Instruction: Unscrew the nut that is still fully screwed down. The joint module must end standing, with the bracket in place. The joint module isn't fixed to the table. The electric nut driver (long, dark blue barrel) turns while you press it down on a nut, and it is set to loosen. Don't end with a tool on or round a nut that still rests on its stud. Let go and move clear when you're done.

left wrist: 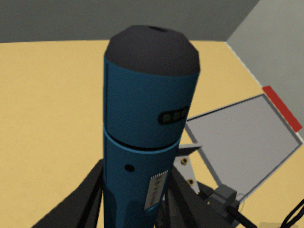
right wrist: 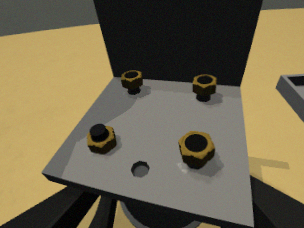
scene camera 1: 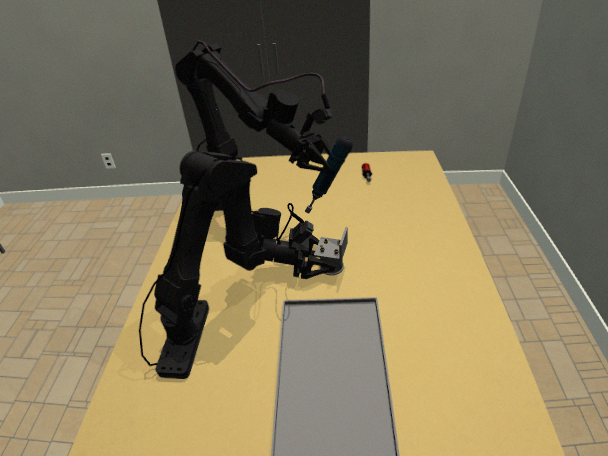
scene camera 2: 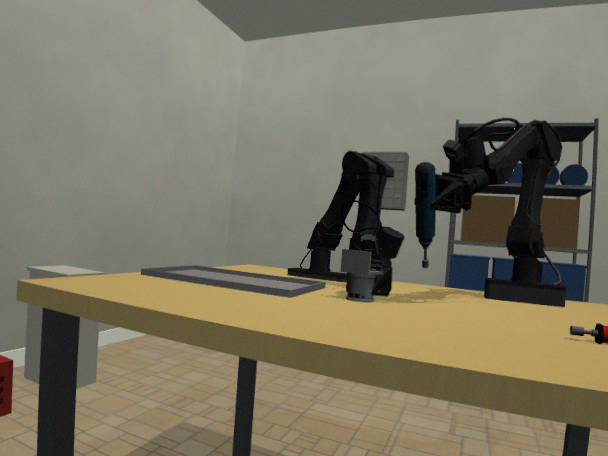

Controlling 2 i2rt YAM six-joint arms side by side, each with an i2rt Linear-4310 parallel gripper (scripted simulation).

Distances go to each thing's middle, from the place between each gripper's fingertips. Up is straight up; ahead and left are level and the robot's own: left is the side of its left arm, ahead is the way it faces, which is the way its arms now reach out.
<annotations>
I see the joint module (scene camera 2: 360, 286) 1 cm above my right hand. The rest, counted from my right hand: bracket (right wrist: 170, 50) (5 cm above); then grey tray (scene camera 1: 332, 384) (33 cm to the right, 2 cm below, 1 cm behind).
I see my left gripper (scene camera 2: 423, 204) 10 mm past the bracket, 130 mm to the left of it and 150 mm above it. Also, from my left hand: joint module: 10 mm behind, 130 mm to the right, 190 mm below; grey tray: 20 mm behind, 460 mm to the right, 220 mm below.
</annotations>
